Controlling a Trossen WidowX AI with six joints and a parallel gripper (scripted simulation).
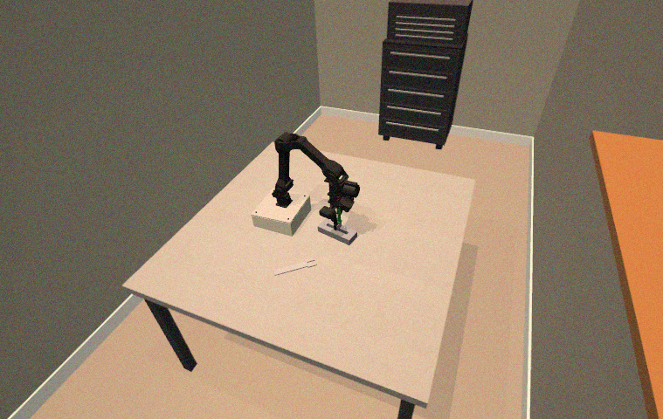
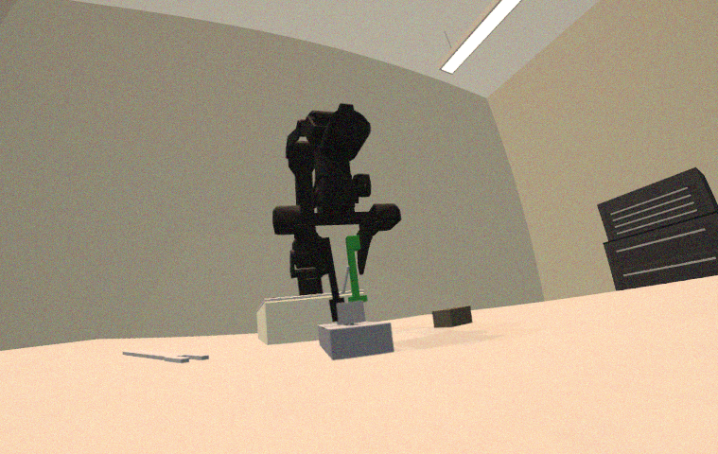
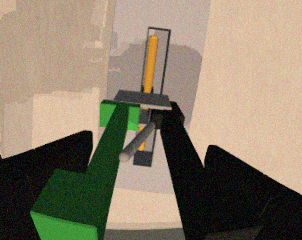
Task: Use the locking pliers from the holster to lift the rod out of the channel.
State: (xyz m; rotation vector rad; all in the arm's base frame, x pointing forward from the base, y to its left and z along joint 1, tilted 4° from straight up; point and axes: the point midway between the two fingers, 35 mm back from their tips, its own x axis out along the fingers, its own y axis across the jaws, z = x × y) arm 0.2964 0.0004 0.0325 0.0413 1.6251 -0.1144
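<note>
My gripper tip is now 10 mm to the right of the grey release lever and 10 mm above it. Also, from my gripper tip: orange rod (90 mm below, 10 mm to the left); black handle (20 mm to the right); grey channel block (80 mm below).
</note>
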